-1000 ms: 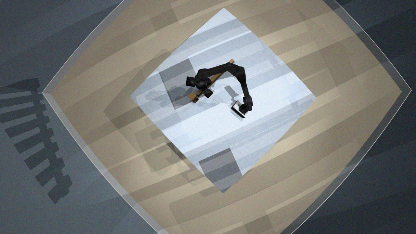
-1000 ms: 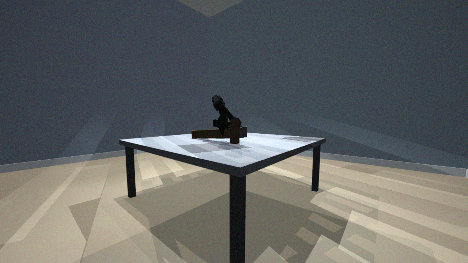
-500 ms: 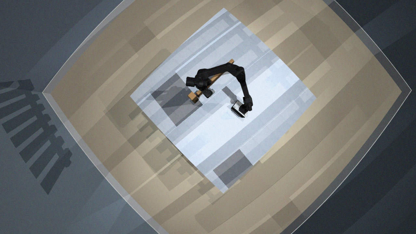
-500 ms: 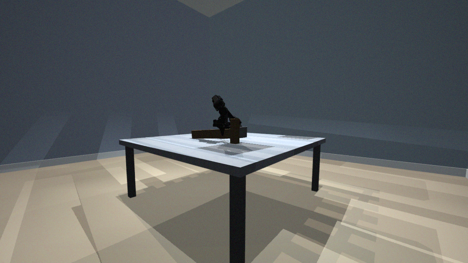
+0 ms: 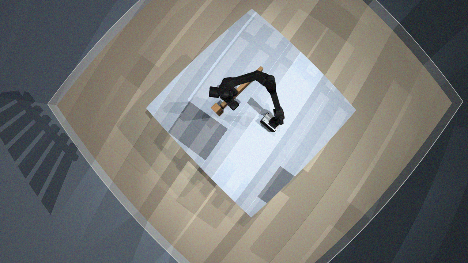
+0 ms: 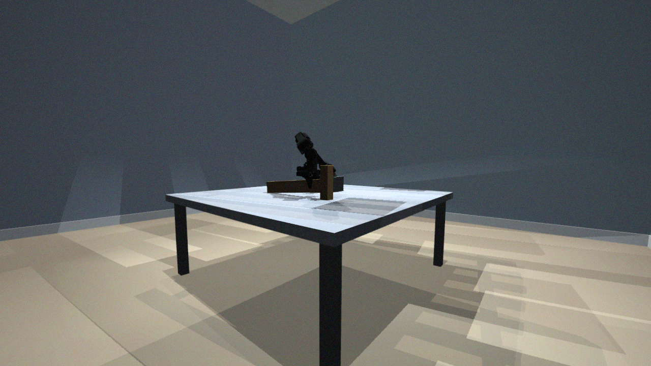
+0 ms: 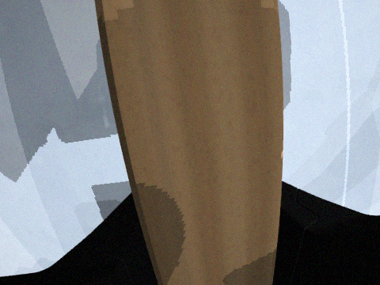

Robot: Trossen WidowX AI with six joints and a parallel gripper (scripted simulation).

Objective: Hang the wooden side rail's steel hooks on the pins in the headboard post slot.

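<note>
Right now the headboard post is 10 mm ahead of my gripper tip, 100 mm to the left of it and 40 mm above it.
</note>
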